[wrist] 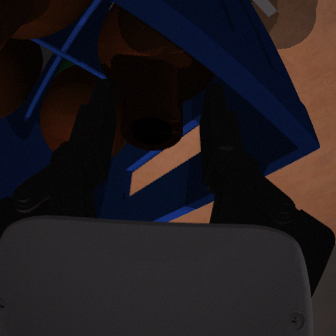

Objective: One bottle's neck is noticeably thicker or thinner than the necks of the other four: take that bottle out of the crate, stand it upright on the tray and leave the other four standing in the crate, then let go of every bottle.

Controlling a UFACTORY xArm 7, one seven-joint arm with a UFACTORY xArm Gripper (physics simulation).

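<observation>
A brown bottle stands in a corner compartment of the blue crate, its neck and dark mouth pointing towards the camera. My gripper is open, with one finger on each side of this bottle's neck and a gap visible on the right side; whether the left finger touches the neck is hard to tell. Another brown bottle is partly hidden behind the left finger. More brown bottles show at the left and upper left edges. The view is dark, so neck widths are hard to compare. The tray does not show.
Thin blue dividers cross between the bottles at the upper left. The crate's wall with slot openings runs below and right of the near bottle. A wooden table surface lies right of the crate. A grey object shows at the top right.
</observation>
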